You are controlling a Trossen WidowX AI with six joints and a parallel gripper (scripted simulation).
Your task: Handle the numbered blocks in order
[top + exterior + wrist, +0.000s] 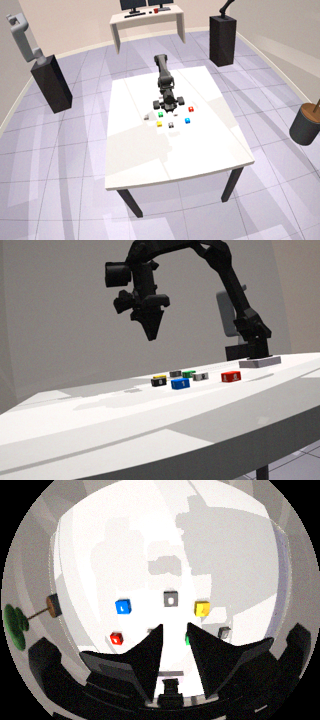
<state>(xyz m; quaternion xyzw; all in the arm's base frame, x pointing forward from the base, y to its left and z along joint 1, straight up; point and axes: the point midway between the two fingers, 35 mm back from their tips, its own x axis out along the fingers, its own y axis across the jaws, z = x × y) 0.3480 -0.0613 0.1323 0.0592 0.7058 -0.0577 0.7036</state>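
Now: gripper tip 11 cm above the white-grey block, 9 cm past it and 6 cm to the right of it. Round my gripper tip: black block: 11 cm below; yellow block: 11 cm below, 7 cm to the right, 4 cm behind; blue block: 12 cm to the left, 11 cm below.
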